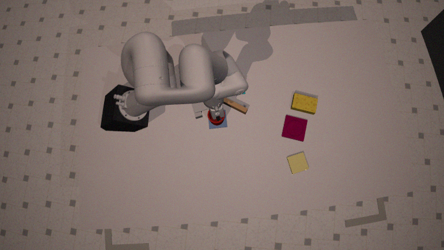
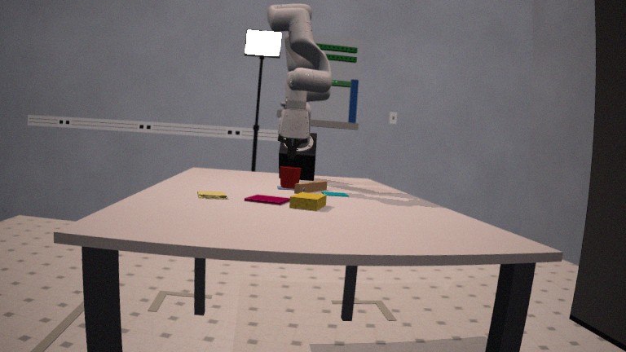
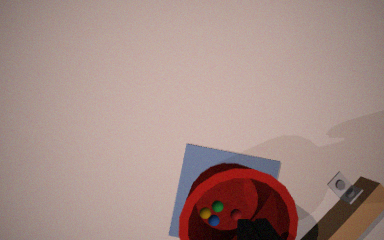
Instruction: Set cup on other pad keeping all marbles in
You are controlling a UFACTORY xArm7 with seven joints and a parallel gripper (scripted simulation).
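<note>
My gripper is now 100 mm above the red cup. From my hand the other things lie so: wooden rail: 120 mm below, 80 mm to the left, 40 mm ahead; then green marble: 110 mm below, 10 mm to the right, 10 mm ahead; then yellow sponge block: 390 mm ahead, 110 mm below, 80 mm to the left.
</note>
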